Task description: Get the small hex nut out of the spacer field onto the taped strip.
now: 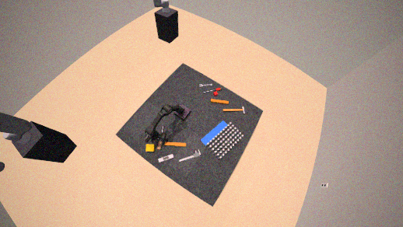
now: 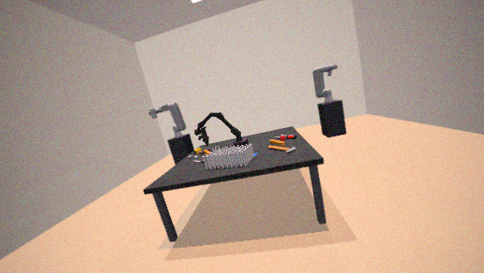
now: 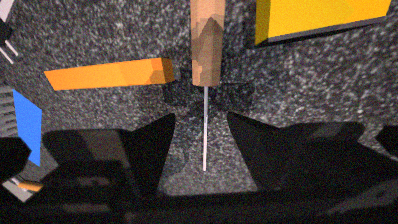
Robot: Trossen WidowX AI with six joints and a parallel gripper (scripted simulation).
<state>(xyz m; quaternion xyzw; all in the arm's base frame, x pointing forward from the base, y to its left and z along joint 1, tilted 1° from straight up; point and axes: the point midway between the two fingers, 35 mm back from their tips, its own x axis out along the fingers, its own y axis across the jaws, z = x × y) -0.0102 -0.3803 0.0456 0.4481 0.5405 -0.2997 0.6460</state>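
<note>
Now: gripper tip 1 cm past the hook tool, 3 cm to the right of it and 5 cm above it. The rest, counted from my gripper tip: blue taped strip (46 cm ahead, 39 cm to the left, 6 cm below).
</note>
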